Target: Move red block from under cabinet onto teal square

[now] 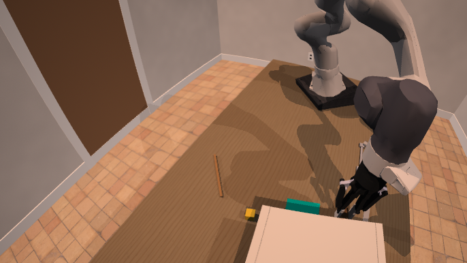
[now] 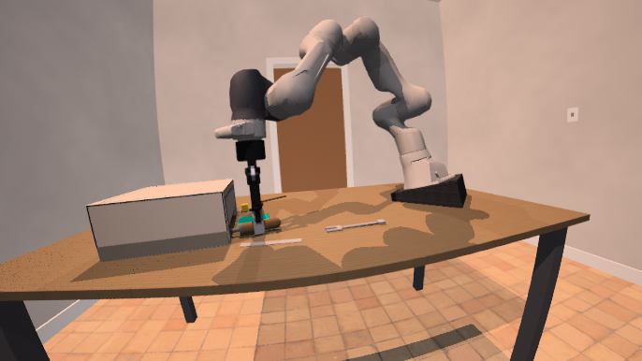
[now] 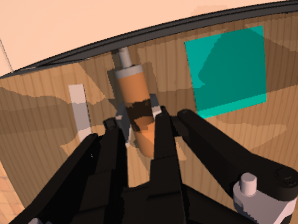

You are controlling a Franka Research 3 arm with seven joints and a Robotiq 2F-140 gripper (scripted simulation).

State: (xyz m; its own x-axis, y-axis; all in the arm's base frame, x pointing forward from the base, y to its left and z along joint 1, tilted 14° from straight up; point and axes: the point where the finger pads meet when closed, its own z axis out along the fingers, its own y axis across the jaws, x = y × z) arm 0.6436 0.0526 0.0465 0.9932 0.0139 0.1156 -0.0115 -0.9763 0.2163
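The teal square is 10 mm ahead of my hand, 120 mm to the right of it and 40 mm below it. Round my hand: yellow cube (40 mm ahead, 270 mm to the right, 20 mm below); then flat grey bar (20 mm behind, 90 mm to the left, 40 mm below); then grey forked tool (260 mm behind, 90 mm to the left, 30 mm below).
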